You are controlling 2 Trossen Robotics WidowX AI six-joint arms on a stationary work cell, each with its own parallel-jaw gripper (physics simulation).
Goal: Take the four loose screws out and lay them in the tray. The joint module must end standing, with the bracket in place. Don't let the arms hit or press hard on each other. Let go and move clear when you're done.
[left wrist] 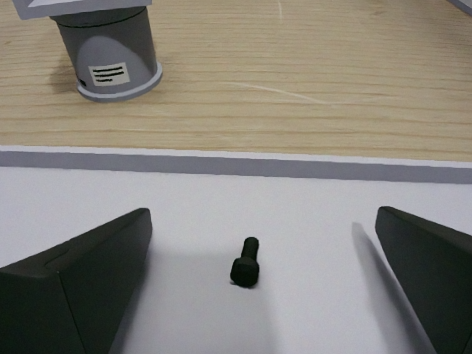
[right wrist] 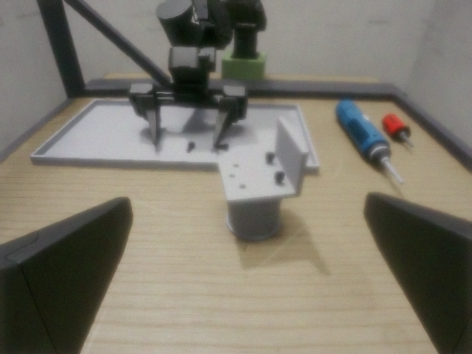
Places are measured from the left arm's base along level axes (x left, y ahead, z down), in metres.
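Pixels of known places: left gripper, fingertip midpoint: (left wrist: 264, 219) (right wrist: 184, 146); right gripper, fingertip midpoint: (right wrist: 249, 206); left arm's base at its link origin: (right wrist: 245, 55).
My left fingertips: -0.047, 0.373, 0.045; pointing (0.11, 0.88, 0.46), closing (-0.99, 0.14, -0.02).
Note:
For each thing: its middle in the pictures, then the offset to it from my left fingertips, as dx, dy, dz.
- joint module at the middle of its body: (left wrist: 109, 37) (right wrist: 254, 199) +0.115, +0.120, -0.014
- L-shaped bracket at the middle of its body: (right wrist: 257, 159) +0.115, +0.120, -0.066
- tray at the middle of its body: (right wrist: 183, 129) -0.023, -0.070, +0.010
- loose screw at the middle of its body: (left wrist: 248, 258) (right wrist: 190, 147) +0.004, -0.012, +0.010
- blue electric screwdriver at the middle of its body: (right wrist: 366, 137) +0.279, -0.070, -0.002
- red-handled tool at the middle of its body: (right wrist: 399, 132) +0.348, -0.113, +0.003
- green block at the middle of its body: (right wrist: 244, 68) +0.047, -0.373, -0.013
The joint module (left wrist: 107, 47) (right wrist: 254, 216) stands upright on the table, with the L-shaped bracket (left wrist: 85, 7) (right wrist: 256, 172) on top. Two black screws (right wrist: 270, 158) (right wrist: 279, 177) stand in the bracket beside its upright wall; small holes show on its other side. My left gripper (left wrist: 264, 219) (right wrist: 184, 146) is open and low over the tray (left wrist: 320, 171) (right wrist: 125, 161). One loose screw (left wrist: 245, 270) (right wrist: 190, 146) lies on the tray floor between its spread fingers, untouched. Another screw (right wrist: 222, 147) lies in the tray by one fingertip. My right gripper (right wrist: 249, 206) is open and empty, facing the module from across the table.
A blue electric screwdriver (right wrist: 362, 130) and a red-handled tool (right wrist: 395, 126) lie on the table, right of the tray in the right wrist view. A green block (right wrist: 243, 67) stands behind the tray. A dark frame post (right wrist: 60, 47) rises at the back left.

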